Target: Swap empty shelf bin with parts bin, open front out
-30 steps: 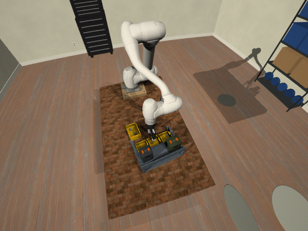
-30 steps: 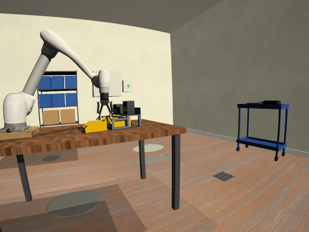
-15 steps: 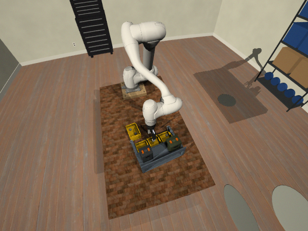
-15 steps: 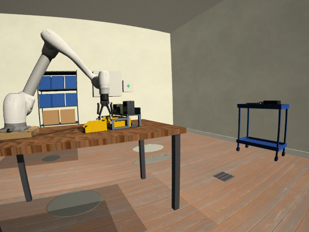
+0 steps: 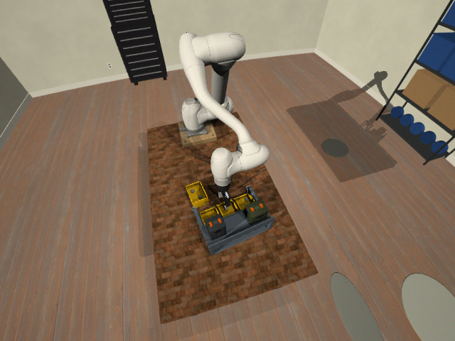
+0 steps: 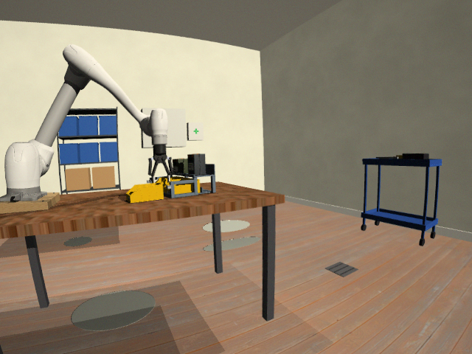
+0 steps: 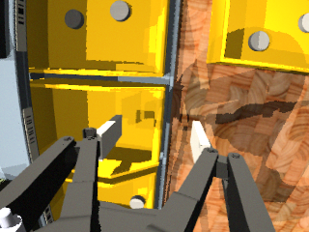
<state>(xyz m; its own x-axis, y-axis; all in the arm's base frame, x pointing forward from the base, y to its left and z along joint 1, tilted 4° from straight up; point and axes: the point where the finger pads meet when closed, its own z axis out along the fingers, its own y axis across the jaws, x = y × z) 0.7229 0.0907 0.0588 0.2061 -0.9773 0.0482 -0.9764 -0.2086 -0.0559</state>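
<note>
The shelf lip lies 10 mm behind my hand and 60 mm below it. The rest, counted from my hand: dark box 200 mm ahead, 80 mm to the right, 100 mm above; then board 180 mm ahead, 40 mm to the left, 30 mm above; then green box 150 mm ahead, 150 mm to the left, 80 mm above.
</note>
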